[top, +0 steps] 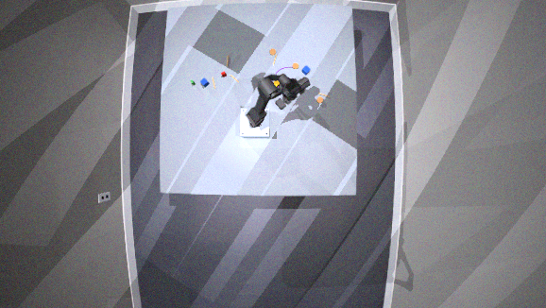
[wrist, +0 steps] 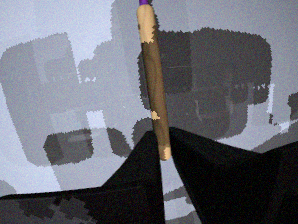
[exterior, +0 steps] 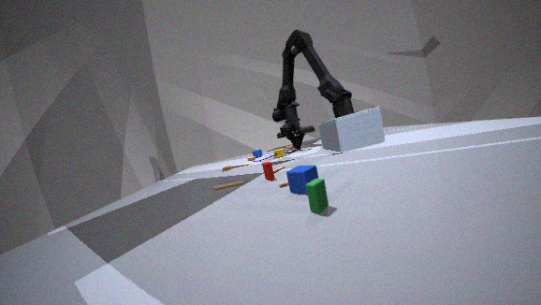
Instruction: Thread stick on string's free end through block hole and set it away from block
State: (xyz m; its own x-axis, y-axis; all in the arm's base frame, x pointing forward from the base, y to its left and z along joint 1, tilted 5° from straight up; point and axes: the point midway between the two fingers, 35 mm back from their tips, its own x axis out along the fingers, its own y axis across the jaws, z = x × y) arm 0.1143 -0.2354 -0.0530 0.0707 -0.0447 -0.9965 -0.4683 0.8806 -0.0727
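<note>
Now: the thin wooden stick 4 cm ahead of my gripper tip, 2 cm to the left of it and 1 cm above it. Round my gripper tip: yellow wooden block (11 cm ahead, 6 cm to the left, 2 cm above); then round orange button (21 cm ahead, 9 cm to the right, 1 cm above); then red block (25 cm ahead, 37 cm to the left, 2 cm above).
</note>
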